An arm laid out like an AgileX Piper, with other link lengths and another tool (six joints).
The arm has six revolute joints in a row. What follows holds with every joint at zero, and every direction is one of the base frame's.
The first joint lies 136.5 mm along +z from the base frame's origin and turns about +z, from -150 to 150 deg.
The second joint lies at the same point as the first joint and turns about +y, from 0 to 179.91 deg.
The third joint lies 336.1 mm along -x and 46 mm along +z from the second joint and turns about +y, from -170 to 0 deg.
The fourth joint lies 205.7 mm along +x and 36.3 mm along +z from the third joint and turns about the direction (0.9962, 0, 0.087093), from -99.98 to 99.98 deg.
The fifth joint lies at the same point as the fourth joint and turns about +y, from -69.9 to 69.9 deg.
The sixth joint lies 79.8 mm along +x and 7 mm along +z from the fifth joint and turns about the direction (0.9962, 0, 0.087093), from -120 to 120 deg.
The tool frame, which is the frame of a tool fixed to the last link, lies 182.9 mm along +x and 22 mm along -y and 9 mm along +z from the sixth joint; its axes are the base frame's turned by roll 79.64, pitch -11.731 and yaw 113.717 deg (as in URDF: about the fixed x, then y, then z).
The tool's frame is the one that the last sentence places.
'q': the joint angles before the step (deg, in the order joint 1, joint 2, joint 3, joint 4, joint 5, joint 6). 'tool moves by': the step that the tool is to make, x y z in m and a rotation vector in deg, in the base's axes. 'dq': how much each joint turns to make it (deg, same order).
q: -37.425 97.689 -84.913 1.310 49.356 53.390
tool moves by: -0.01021 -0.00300 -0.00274 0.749 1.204 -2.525
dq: -0.513 -0.045 0.000 -1.567 1.438 2.643
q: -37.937 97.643 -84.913 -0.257 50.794 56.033
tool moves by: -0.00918 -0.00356 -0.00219 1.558 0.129 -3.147
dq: -1.310 -0.024 0.000 0.044 1.103 2.129
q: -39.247 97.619 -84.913 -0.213 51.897 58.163
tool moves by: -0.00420 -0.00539 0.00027 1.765 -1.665 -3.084
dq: -2.063 -0.022 -0.001 1.999 -0.116 0.872
